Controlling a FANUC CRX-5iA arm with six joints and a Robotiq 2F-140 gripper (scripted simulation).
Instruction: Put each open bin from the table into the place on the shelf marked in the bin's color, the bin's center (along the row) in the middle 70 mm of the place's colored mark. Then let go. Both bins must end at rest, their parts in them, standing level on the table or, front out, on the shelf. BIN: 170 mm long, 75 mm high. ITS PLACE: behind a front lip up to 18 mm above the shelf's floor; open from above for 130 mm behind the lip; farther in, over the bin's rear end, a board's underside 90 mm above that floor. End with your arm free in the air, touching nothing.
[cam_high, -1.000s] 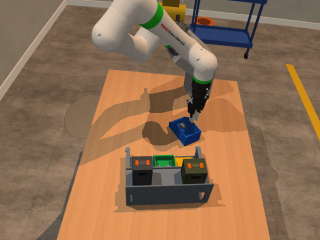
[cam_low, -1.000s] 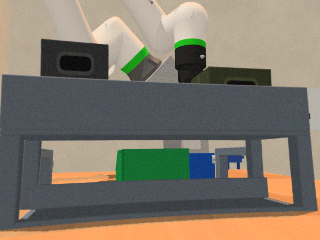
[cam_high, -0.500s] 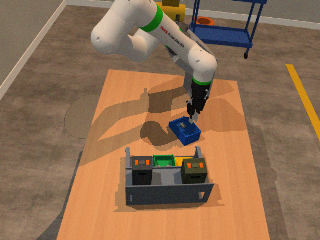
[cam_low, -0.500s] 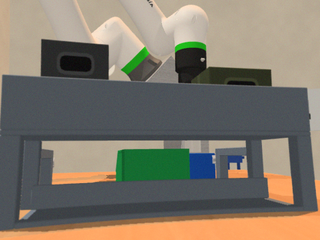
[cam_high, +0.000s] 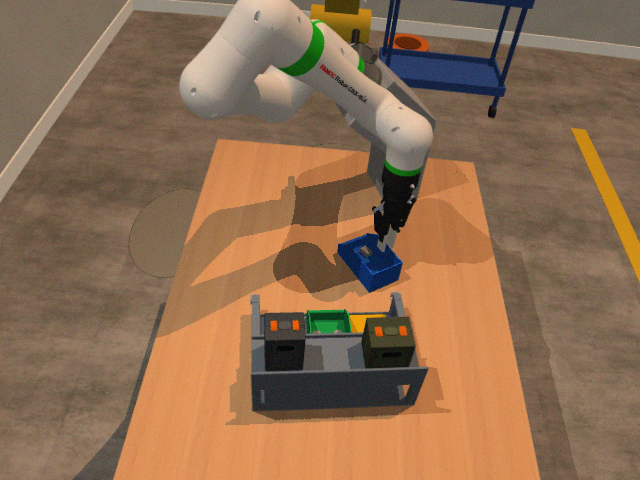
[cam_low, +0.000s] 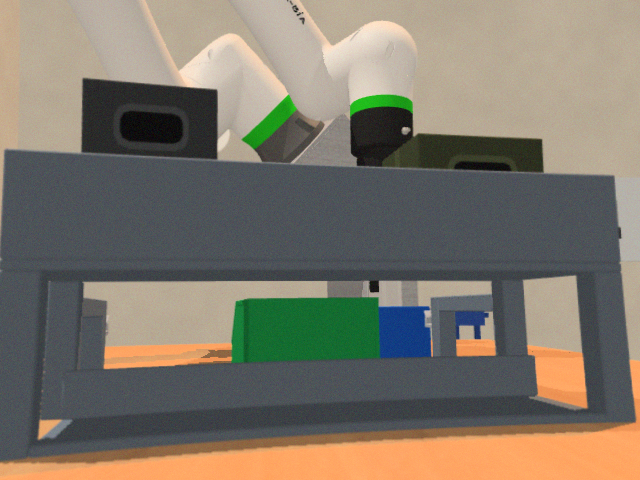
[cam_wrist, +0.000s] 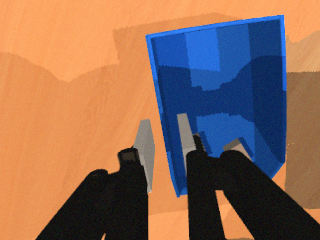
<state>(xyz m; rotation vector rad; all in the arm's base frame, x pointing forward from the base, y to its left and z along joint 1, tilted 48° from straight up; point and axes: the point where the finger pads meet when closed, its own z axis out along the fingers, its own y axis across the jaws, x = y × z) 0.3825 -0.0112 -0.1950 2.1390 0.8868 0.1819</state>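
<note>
Right now the blue bin is 60 mm below my hand, 40 mm to the right of it and 20 mm ahead of it. From my hand the other things lie so: black box: 430 mm ahead, 230 mm to the right, 70 mm above; then olive box: 390 mm ahead, 60 mm above; then green bin: 310 mm ahead, 130 mm to the right, 50 mm below.
</note>
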